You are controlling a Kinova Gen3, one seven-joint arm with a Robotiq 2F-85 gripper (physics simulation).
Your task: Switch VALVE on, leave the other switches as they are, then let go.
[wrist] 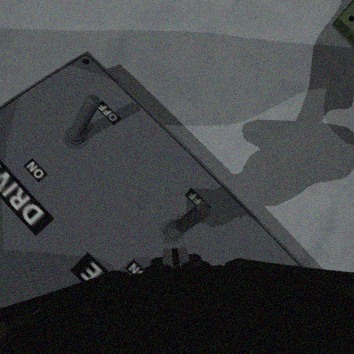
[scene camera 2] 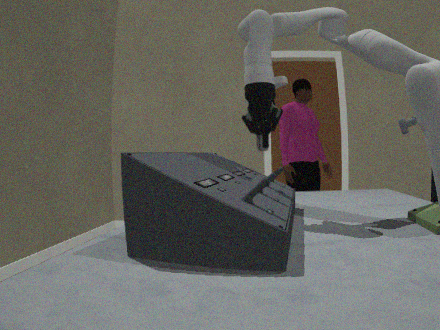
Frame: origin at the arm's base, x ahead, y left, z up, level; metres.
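Seen in the pictures: gripper, fingertip midpoint: (wrist: pixel 175 264) (scene camera 2: pixel 263 150).
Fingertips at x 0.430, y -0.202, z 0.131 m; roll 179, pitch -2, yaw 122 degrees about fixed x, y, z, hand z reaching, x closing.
Note:
Pixels of each thing's top centre, then the offset from my fingertips to it. "*": a spot on its surface instead. Level surfaces: height alone.
- VALVE switch at a spot on its surface: (wrist: pixel 187 221) * dx -0.022, dy +0.004, dz -0.055 m
- VALVE name label at its top centre: (wrist: pixel 115 297) dx +0.058, dy -0.020, dz -0.049 m
- DRIVE switch at its top centre: (wrist: pixel 76 112) dx -0.058, dy -0.110, dz -0.044 m
- pale table at its surface level: dz -0.173 m
The VALVE switch (wrist: pixel 187 221) is a dark lever on the sloped console (scene camera 2: pixel 200 225) (wrist: pixel 125 190). In the wrist view it leans toward its OFF label (wrist: pixel 194 197), away from its partly hidden ON label (wrist: pixel 134 267). The end of the VALVE name label (wrist: pixel 90 269) shows at the lower left. The DRIVE switch (wrist: pixel 82 120) leans toward its OFF label (wrist: pixel 109 112). In the scene view the levers (scene camera 2: pixel 265 184) overlap, and I cannot tell them apart. My gripper (scene camera 2: pixel 262 148) (wrist: pixel 175 264) is shut and empty, above the console, apart from the levers.
The console stands on a pale table (scene camera 2: pixel 350 270). A green block (scene camera 2: pixel 427 217) (wrist: pixel 347 22) lies near the arm's base. A person in a pink top (scene camera 2: pixel 301 132) stands behind, before a brown door (scene camera 2: pixel 327 80). The arm's shadow falls across the table and the console's edge.

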